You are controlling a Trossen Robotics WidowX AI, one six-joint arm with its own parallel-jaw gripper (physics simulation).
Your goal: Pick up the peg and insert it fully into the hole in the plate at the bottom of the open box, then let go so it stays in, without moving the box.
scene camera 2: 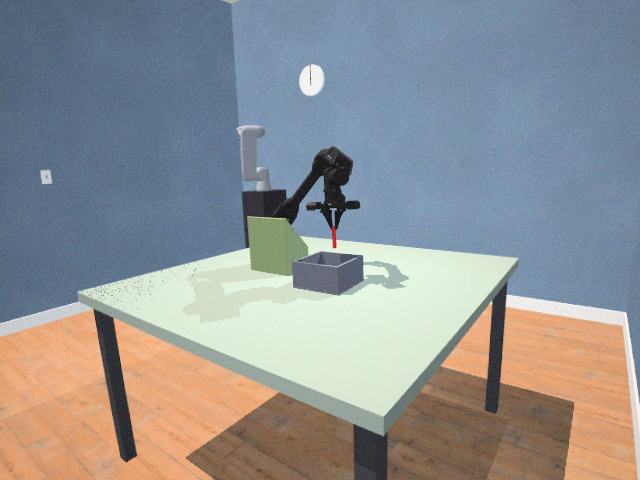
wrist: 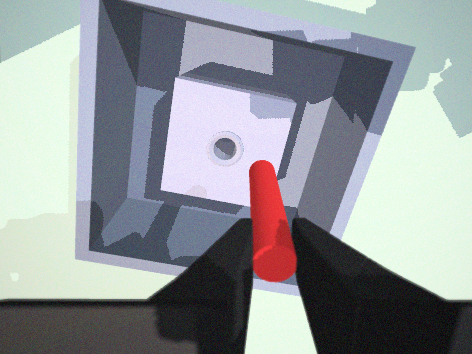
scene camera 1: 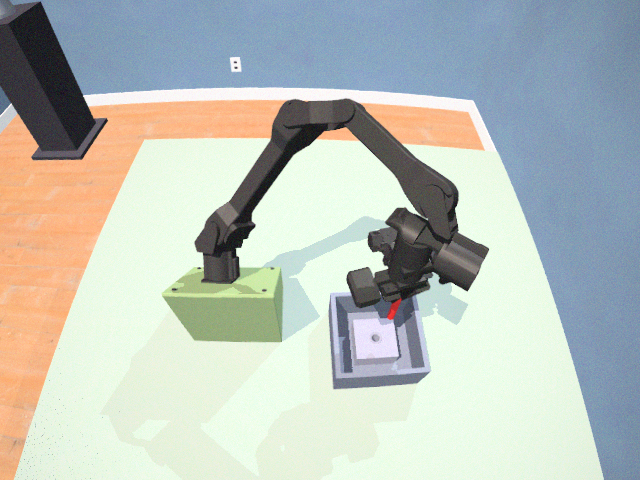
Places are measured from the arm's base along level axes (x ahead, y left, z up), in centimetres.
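Where they show: gripper, fingertip midpoint: (scene camera 2: pixel 334 229) (wrist: pixel 271 230) (scene camera 1: pixel 395 299); arm's base, origin of the base link: (scene camera 2: pixel 275 231) (scene camera 1: pixel 221 279).
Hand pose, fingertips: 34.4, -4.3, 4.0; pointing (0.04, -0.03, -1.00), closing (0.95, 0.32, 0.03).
Things, the pixels of their top centre, and the offset from my fingertips, as dx, dy, dz. Level surfaces: height alone.
- red peg, middle of its top: (wrist: pixel 278 265) (scene camera 1: pixel 398 298) (scene camera 2: pixel 333 226) +0.2, -0.4, +1.3
- open grey-blue box, middle of its top: (wrist: pixel 223 167) (scene camera 1: pixel 378 331) (scene camera 2: pixel 328 258) -1.5, -2.1, -10.4
- pale plate, middle of its top: (wrist: pixel 224 150) (scene camera 1: pixel 375 337) -1.5, -2.1, -14.1
- pale green table, its level: dz -20.2
My gripper (scene camera 2: pixel 334 227) (wrist: pixel 271 230) is shut on the red peg (scene camera 1: pixel 393 308) (scene camera 2: pixel 334 237) (wrist: pixel 270 215) near its upper end. The peg hangs almost upright in scene camera 2, with its lower end above the rim of the open grey-blue box (scene camera 1: pixel 381 380) (scene camera 2: pixel 315 277) (wrist: pixel 86 150). In scene camera 1 the fingertips are mostly hidden behind the gripper body. The pale plate (scene camera 1: pixel 364 348) (wrist: pixel 190 115) lies at the bottom of the box. Its round hole (scene camera 1: pixel 376 337) (wrist: pixel 225 148) is empty. In the wrist view the peg's far end shows to the lower right of the hole.
The box stands on the pale green table (scene camera 1: pixel 491 403) (scene camera 2: pixel 330 341). A green wedge-shaped block (scene camera 1: pixel 237 320) (scene camera 2: pixel 268 245) carries the arm's base beside the box, at the left in scene camera 1. A dark pedestal (scene camera 1: pixel 46 82) (scene camera 2: pixel 263 204) stands on the floor beyond the table.
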